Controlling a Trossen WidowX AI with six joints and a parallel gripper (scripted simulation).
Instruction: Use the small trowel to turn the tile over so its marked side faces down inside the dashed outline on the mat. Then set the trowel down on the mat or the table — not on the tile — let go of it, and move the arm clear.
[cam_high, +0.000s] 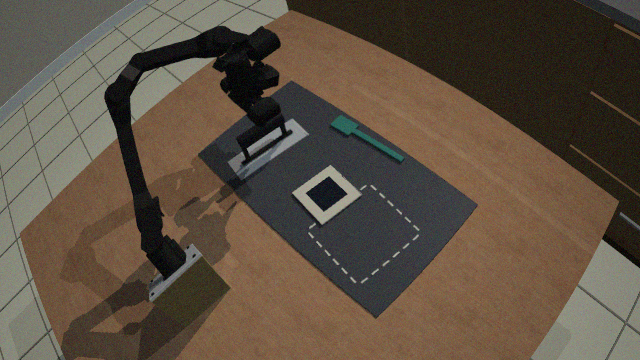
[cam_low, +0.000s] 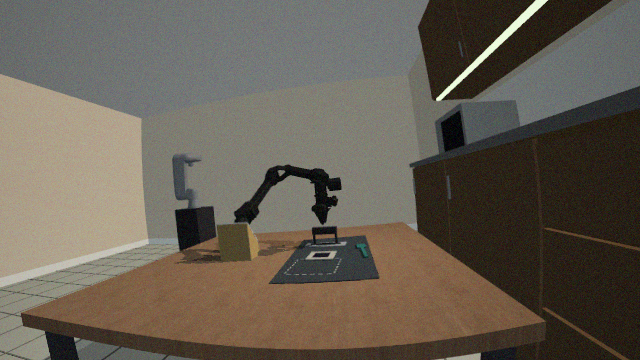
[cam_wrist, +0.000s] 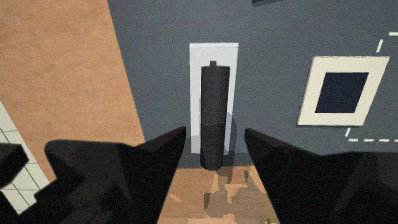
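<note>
My gripper tip is now 2 cm short of the trowel and 7 cm above it. Also, from my gripper tip: dark mat: 5 cm ahead, 17 cm to the right, 12 cm below; then tile: 2 cm ahead, 21 cm to the right, 10 cm below; then teal flat tool: 19 cm ahead, 13 cm to the right, 10 cm below.
</note>
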